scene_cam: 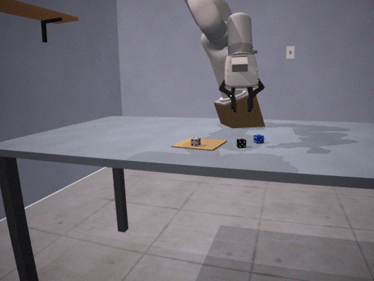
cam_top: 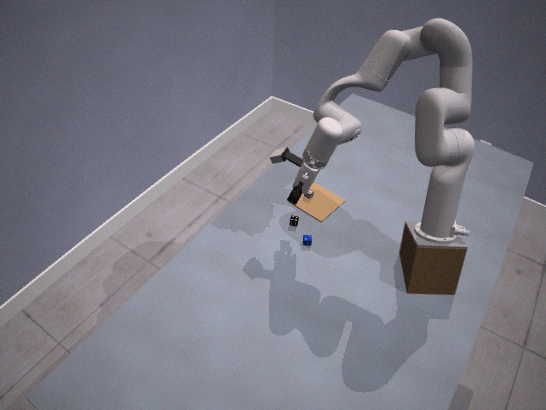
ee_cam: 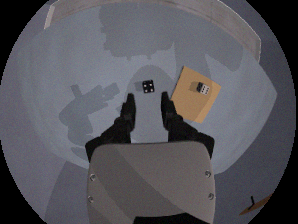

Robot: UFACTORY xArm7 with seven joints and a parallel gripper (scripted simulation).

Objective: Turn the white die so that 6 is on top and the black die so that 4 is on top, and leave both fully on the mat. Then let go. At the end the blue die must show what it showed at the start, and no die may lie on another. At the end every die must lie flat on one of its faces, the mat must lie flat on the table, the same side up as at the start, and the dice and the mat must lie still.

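Right now the black die is 12 cm below my hand. The rest, counted from my hand: blue die 7 cm behind, 6 cm to the left, 12 cm below; white die 14 cm to the right, 12 cm below; mat 4 cm behind, 13 cm to the right, 13 cm below.
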